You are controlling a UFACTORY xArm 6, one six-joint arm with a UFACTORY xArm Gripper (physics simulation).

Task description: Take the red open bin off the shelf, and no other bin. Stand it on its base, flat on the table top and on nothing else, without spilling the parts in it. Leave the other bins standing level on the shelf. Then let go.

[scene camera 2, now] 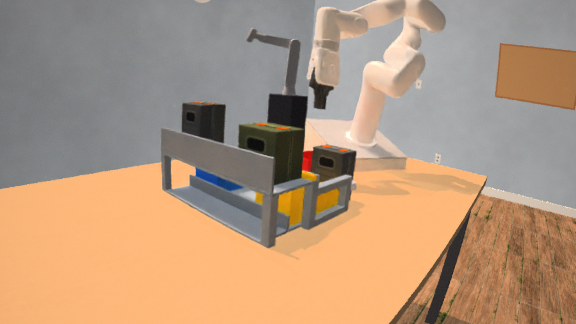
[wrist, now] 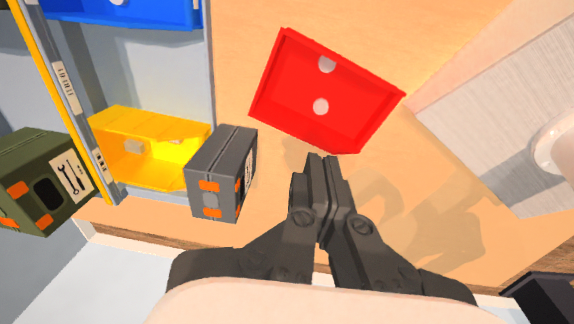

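Where they show: gripper, fingertip midpoint: (scene camera 2: pixel 319 108) (wrist: pixel 315 173); arm's base, link origin: (scene camera 2: pixel 360 140).
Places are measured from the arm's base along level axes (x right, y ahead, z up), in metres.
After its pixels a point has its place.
The red open bin (wrist: pixel 295 92) @[x -0.008, y 0.357, z -0.083 m] lies on the table top, base down as far as I can tell, apart from the grey shelf (scene camera 2: pixel 215 157) @[x -0.015, y 0.752, z 0.046 m] (wrist: pixel 208 65) @[x 0.026, y 0.478, z -0.070 m]. Two pale round parts lie inside it. In the scene view a small piece of the red bin (scene camera 2: pixel 307 161) @[x -0.014, y 0.410, z -0.016 m] shows; toolboxes hide the rest. A yellow bin (scene camera 2: pixel 292 206) @[x -0.144, y 0.668, z -0.038 m] (wrist: pixel 150 125) @[x -0.057, y 0.572, z -0.039 m] and a blue bin (scene camera 2: pixel 215 179) @[x 0.095, y 0.649, z -0.045 m] (wrist: pixel 125 17) @[x 0.081, y 0.576, z -0.063 m] are on the shelf. My gripper (scene camera 2: pixel 320 108) @[x 0.007, y 0.333, z 0.126 m] (wrist: pixel 315 173) @[x 0.007, y 0.333, z 0.126 m] is shut and empty, raised above the table; in the wrist view its tips show just below the red bin's edge.
A green toolbox (scene camera 2: pixel 295 155) @[x -0.145, y 0.674, z 0.064 m] (wrist: pixel 30 170) @[x -0.060, y 0.641, z 0.082 m] is at the shelf. A grey toolbox (scene camera 2: pixel 335 165) @[x -0.138, y 0.488, z 0.012 m] (wrist: pixel 220 165) @[x -0.071, y 0.439, z 0.026 m] stands beside the yellow bin. A dark toolbox (scene camera 2: pixel 215 120) @[x 0.093, y 0.655, z 0.099 m] shows at the far left. A second, grey arm (scene camera 2: pixel 291 65) stands on a black block (scene camera 2: pixel 287 110) behind.
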